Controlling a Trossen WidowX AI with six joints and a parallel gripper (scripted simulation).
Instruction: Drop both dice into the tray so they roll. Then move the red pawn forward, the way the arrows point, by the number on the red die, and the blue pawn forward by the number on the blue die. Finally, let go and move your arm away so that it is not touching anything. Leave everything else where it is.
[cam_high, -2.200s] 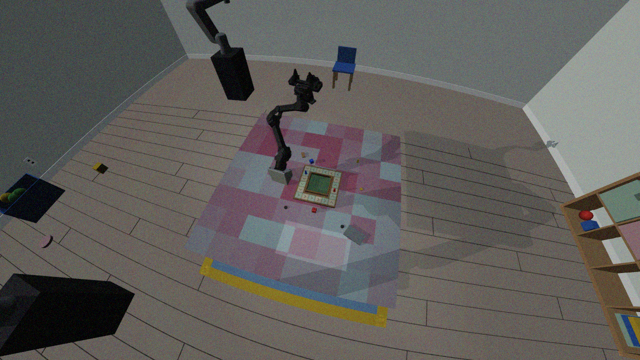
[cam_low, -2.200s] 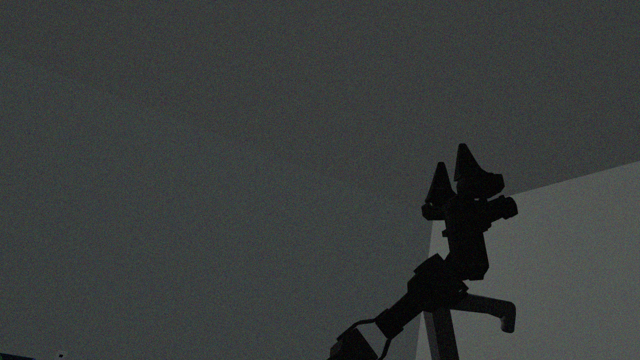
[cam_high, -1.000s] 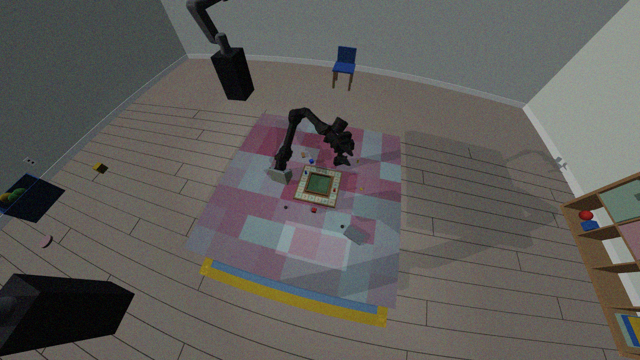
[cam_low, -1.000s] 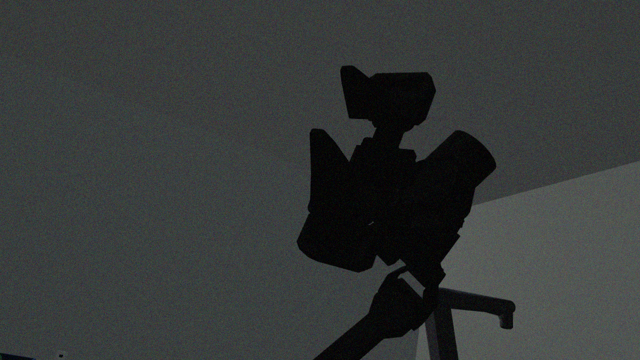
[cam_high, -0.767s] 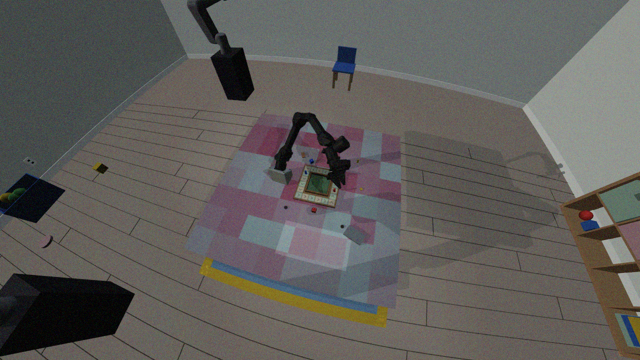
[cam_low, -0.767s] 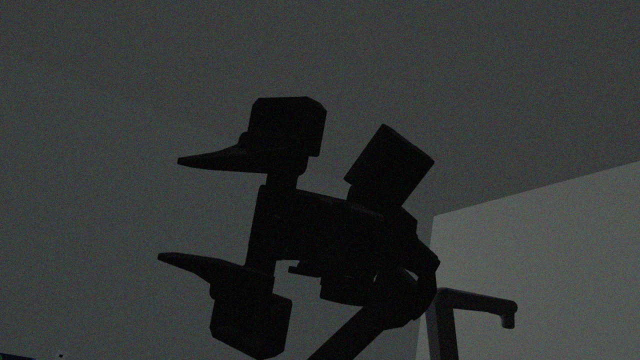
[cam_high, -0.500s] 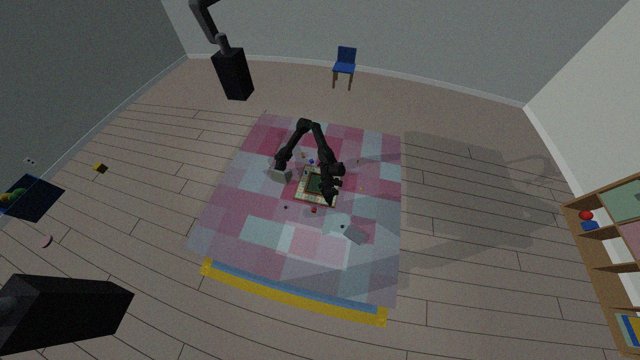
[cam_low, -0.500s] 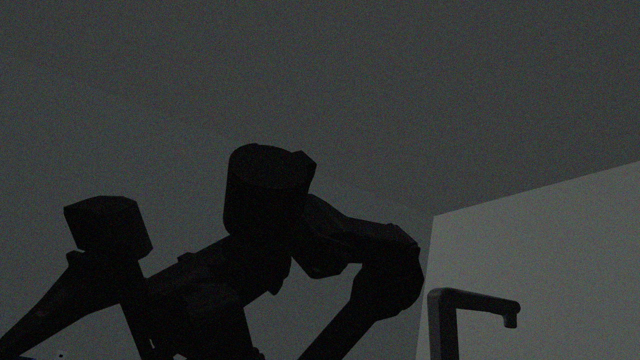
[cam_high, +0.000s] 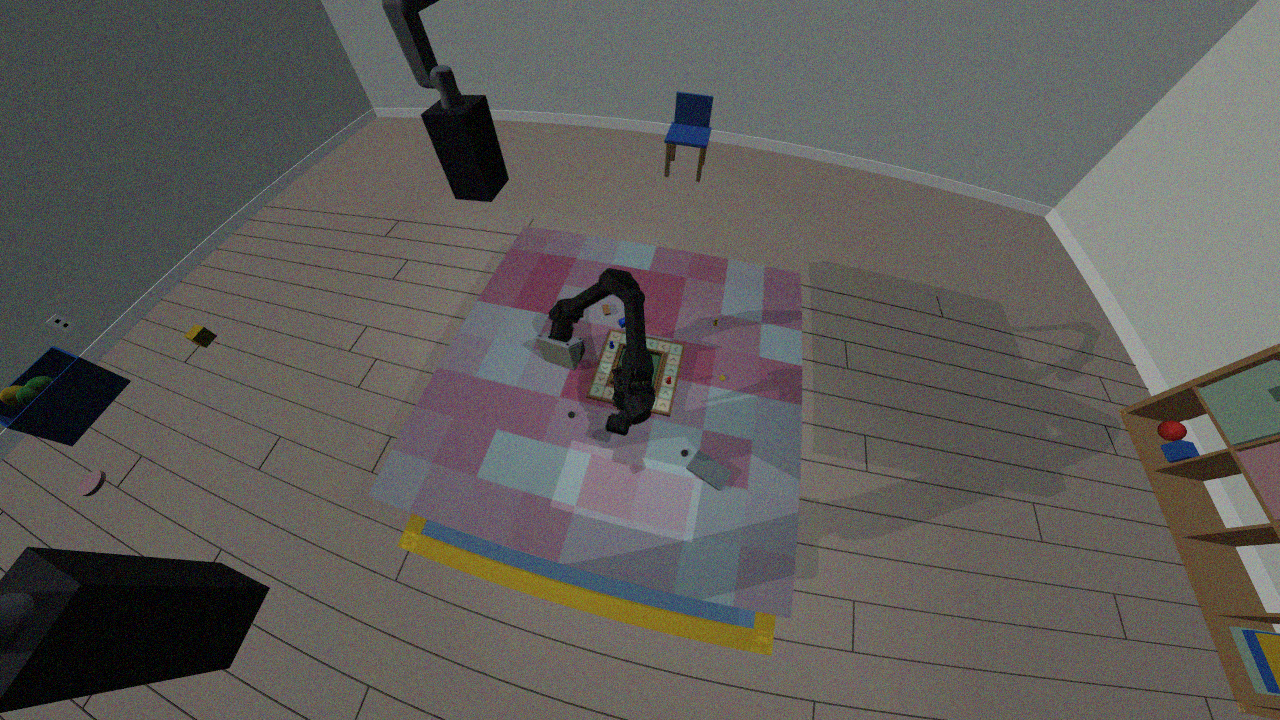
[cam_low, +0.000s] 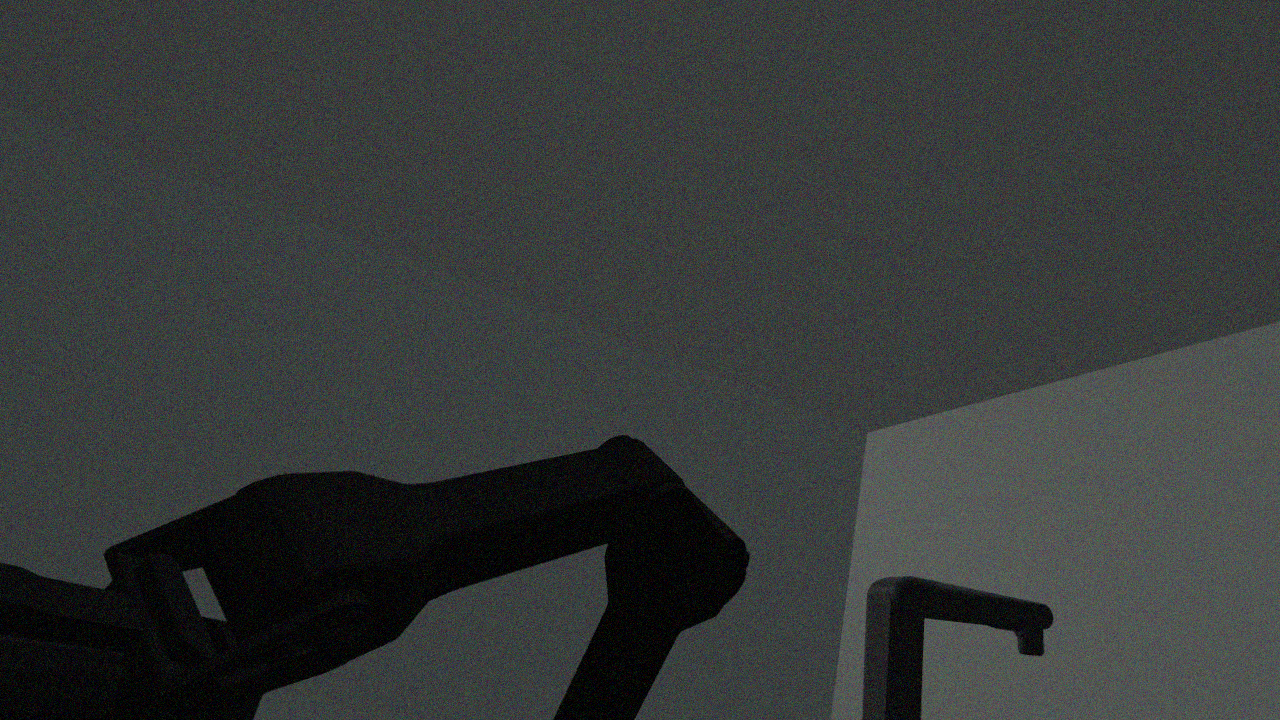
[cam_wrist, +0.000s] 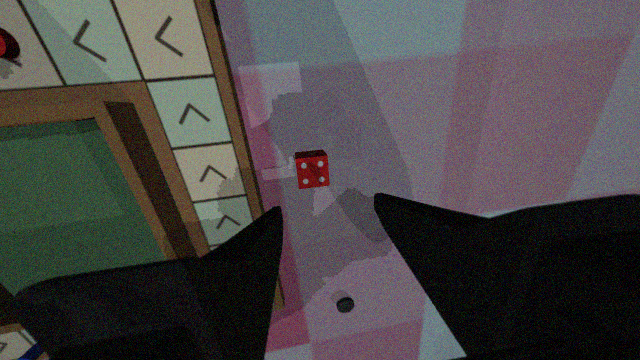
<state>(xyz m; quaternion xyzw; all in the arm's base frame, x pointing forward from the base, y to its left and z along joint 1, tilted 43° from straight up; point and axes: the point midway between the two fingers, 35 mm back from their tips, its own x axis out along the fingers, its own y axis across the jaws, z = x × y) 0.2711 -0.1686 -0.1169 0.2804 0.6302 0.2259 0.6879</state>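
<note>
Now: gripper tip 38 cm to the right of the blue die, 10 cm past it and 6 cm above it. The rest, counted from my gripper tip: blue pawn 27 cm to the left, 11 cm behind, 4 cm below; red pawn 17 cm to the left, 11 cm ahead, 4 cm below; green tray 20 cm to the left, 6 cm below.
</note>
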